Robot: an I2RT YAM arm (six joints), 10 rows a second.
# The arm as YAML. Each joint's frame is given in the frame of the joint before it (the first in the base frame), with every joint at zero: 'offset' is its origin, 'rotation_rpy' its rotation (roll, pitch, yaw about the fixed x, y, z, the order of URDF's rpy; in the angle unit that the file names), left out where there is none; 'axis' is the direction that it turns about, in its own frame. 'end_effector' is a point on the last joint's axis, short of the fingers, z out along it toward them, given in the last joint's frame.
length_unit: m
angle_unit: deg
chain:
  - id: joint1
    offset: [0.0, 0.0, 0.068]
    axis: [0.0, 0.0, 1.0]
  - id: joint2
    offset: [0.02, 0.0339, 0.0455]
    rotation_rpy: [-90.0, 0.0, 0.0]
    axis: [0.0, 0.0, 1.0]
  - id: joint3
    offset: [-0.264, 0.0, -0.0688]
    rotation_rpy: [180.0, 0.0, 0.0]
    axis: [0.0, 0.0, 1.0]
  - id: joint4
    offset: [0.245, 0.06, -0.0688]
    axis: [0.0, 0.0, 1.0]
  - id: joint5
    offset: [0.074, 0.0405, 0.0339]
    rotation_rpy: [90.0, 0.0, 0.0]
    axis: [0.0, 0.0, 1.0]
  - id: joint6
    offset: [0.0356, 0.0, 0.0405]
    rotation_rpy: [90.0, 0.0, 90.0]
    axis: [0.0, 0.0, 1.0]
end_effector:
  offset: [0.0, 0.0, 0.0]
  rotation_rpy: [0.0, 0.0, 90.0]
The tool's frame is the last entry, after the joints.
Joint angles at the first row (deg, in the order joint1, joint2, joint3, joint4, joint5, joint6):
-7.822 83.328 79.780 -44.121 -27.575 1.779
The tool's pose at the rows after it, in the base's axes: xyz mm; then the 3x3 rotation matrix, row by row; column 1 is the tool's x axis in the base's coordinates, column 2 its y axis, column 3 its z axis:
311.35 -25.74 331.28; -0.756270 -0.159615 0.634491; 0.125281 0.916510 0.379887; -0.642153 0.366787 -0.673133
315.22 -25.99 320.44; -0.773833 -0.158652 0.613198; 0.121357 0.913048 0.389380; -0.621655 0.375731 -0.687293
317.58 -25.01 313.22; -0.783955 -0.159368 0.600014; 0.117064 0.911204 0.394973; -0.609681 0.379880 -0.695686
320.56 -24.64 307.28; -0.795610 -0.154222 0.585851; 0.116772 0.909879 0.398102; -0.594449 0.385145 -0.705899
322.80 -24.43 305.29; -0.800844 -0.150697 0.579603; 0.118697 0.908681 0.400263; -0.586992 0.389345 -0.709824
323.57 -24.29 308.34; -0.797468 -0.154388 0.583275; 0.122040 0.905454 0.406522; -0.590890 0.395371 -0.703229
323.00 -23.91 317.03; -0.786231 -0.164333 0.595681; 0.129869 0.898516 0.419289; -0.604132 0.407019 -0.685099
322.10 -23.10 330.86; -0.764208 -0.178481 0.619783; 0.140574 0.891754 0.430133; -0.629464 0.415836 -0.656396
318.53 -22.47 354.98; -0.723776 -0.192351 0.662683; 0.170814 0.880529 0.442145; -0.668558 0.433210 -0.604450
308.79 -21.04 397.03; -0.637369 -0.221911 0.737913; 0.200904 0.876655 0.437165; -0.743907 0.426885 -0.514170
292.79 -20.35 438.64; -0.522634 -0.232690 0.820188; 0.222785 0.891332 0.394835; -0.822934 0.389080 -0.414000
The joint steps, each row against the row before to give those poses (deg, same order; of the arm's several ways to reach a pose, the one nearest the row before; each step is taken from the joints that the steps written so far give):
0.079 0.904 -1.277 0.479 0.065 -0.342
0.008 1.134 -1.020 0.456 -0.419 -0.393
0.221 0.671 -0.786 0.510 -0.108 -0.165
0.135 0.914 -0.219 0.042 0.000 0.005
0.084 0.610 0.238 -0.081 -0.037 0.158
0.000 0.079 0.645 -0.161 -0.435 0.249
-0.038 -0.381 1.244 -0.364 -0.956 0.582
0.037 -0.638 1.882 -0.150 -0.890 0.943
-0.086 -1.290 3.068 -0.027 -1.221 2.330
0.000 -2.217 5.384 0.320 -0.318 2.798
-0.055 -2.658 4.842 1.262 2.048 2.234

